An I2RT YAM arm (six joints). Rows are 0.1 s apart.
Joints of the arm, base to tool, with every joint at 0 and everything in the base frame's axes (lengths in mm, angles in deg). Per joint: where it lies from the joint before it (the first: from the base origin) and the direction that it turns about. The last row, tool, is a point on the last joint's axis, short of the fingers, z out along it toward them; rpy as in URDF.
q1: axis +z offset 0 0 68
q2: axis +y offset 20 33.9 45.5
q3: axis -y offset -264 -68.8 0
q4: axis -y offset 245 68.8 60
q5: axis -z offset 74 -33.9 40.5
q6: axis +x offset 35.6 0 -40.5
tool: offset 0 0 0 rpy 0 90 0
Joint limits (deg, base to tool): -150..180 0..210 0..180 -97..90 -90..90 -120..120
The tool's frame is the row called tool.
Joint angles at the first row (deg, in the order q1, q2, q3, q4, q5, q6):
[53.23 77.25 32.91 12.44 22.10 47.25]
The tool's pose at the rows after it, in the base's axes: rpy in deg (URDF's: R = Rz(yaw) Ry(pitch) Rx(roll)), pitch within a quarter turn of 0, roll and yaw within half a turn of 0; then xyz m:
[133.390, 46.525, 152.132, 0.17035, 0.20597, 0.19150]
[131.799, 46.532, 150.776, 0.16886, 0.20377, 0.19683]
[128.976, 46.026, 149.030, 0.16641, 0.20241, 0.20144]
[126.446, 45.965, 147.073, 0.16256, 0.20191, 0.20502]
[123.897, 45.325, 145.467, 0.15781, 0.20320, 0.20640]
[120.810, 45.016, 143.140, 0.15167, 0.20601, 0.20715]
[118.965, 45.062, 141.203, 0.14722, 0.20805, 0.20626]
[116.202, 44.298, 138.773, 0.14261, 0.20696, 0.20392]
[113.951, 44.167, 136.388, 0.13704, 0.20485, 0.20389]
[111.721, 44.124, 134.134, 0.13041, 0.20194, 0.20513]
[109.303, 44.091, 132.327, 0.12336, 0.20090, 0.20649]
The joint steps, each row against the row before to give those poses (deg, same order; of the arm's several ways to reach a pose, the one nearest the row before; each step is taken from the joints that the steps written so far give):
[0.09 -1.51 -0.17 -0.19 0.31 0.10]
[-0.02 -1.47 -0.06 -0.42 0.09 0.24]
[0.20 -1.39 -0.41 0.67 -0.44 0.63]
[0.70 -1.22 -0.54 0.83 0.66 0.60]
[1.09 -0.68 -0.66 1.32 0.49 1.08]
[1.69 -0.37 -0.83 2.22 1.56 1.07]
[1.33 0.04 -0.69 1.73 1.87 0.67]
[0.90 -0.46 -1.60 2.72 1.13 1.06]
[1.10 -1.13 -1.32 1.54 1.87 0.53]
[1.29 -1.69 -1.30 1.00 2.00 0.31]
[1.63 -1.27 -1.10 1.48 1.83 0.01]

